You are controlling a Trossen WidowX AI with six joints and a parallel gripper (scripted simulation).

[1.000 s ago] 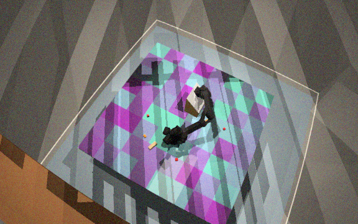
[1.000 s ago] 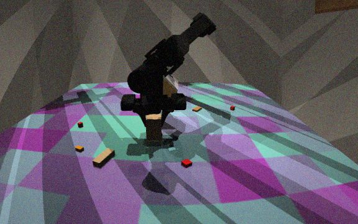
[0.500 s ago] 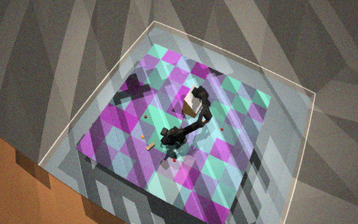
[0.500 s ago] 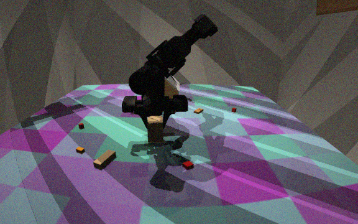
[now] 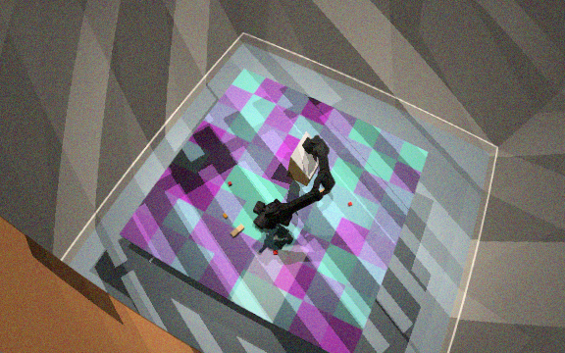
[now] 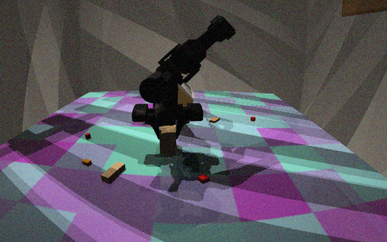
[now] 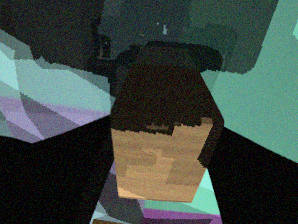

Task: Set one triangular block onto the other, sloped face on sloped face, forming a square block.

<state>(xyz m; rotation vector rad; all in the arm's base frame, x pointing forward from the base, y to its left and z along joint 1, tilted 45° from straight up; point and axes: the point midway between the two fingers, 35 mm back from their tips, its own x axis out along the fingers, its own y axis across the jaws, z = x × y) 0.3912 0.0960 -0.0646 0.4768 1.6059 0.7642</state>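
Right now my gripper tip is 1 cm below the brown triangular block and 1 cm short of it. The rest, counted from my gripper tip: brown piece: 27 cm behind, 15 cm to the left, 3 cm below; then orange cube: 22 cm to the right, 11 cm ahead, 3 cm below; then long tan block: 15 cm ahead, 12 cm to the right, 3 cm below.
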